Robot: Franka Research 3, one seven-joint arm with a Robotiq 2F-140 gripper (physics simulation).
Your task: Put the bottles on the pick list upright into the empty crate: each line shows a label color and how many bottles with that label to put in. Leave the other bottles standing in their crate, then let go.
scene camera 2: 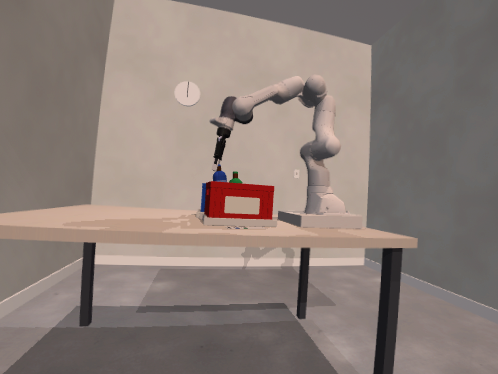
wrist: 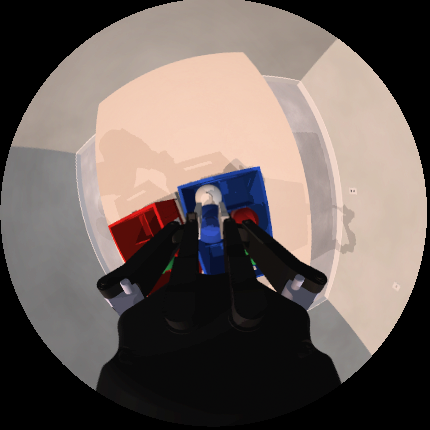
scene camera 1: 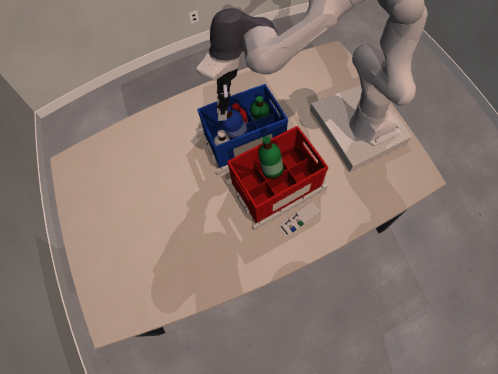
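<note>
The gripper [wrist: 209, 210] shows in the wrist view, while scene camera 1 shows a green bottle [scene camera 1: 269, 153].
</note>
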